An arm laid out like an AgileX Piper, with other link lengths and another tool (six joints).
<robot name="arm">
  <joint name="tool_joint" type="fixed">
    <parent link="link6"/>
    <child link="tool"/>
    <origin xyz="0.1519 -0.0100 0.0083" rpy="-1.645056 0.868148 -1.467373"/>
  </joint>
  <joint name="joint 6" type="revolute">
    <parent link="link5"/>
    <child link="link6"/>
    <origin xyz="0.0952 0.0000 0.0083" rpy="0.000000 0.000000 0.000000"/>
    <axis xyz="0.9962 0 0.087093"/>
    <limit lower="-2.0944" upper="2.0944"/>
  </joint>
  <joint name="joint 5" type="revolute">
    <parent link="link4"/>
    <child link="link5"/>
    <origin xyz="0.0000 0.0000 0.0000" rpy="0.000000 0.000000 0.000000"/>
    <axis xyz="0 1 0"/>
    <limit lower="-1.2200" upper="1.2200"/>
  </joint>
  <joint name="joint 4" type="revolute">
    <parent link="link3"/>
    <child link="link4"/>
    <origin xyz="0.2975 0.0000 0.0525" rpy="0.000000 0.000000 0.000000"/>
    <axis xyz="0.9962 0 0.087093"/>
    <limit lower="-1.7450" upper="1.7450"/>
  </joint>
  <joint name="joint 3" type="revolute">
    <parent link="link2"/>
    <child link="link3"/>
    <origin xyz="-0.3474 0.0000 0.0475" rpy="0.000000 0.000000 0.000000"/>
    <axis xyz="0 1 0"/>
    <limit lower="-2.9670" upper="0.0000"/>
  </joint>
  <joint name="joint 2" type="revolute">
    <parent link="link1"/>
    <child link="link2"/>
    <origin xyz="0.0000 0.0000 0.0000" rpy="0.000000 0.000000 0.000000"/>
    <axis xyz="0 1 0"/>
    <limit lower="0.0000" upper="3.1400"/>
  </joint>
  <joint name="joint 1" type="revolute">
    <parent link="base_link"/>
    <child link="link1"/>
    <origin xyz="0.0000 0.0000 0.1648" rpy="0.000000 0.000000 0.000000"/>
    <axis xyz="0 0 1"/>
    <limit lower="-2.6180" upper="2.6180"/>
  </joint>
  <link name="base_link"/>
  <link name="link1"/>
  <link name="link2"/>
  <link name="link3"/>
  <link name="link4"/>
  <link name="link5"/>
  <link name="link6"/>
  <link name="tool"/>
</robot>
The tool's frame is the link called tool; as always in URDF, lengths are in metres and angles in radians.
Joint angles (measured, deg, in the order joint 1, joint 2, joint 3, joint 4, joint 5, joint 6), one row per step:
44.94 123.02 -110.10 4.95 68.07 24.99
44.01 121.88 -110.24 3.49 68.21 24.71
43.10 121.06 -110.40 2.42 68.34 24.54
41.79 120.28 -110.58 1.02 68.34 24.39
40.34 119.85 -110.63 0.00 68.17 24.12
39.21 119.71 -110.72 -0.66 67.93 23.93
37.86 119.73 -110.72 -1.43 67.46 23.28
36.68 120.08 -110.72 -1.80 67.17 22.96
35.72 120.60 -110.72 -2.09 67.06 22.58
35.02 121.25 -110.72 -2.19 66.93 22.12
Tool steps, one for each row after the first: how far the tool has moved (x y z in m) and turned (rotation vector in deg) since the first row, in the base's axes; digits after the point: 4 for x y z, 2 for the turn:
0.0107 -0.0111 0.0121 -0.27 -1.89 -0.46
0.0200 -0.0210 0.0212 -0.49 -3.28 -1.09
0.0331 -0.0348 0.0303 -0.91 -4.96 -2.12
0.0459 -0.0488 0.0352 -1.34 -6.17 -3.23
0.0559 -0.0590 0.0376 -1.61 -6.98 -4.13
0.0679 -0.0712 0.0382 -2.10 -7.94 -4.78
0.0771 -0.0812 0.0351 -2.57 -8.17 -5.60
0.0842 -0.0898 0.0299 -3.19 -8.09 -6.12
0.0892 -0.0956 0.0235 -3.73 -7.81 -6.33

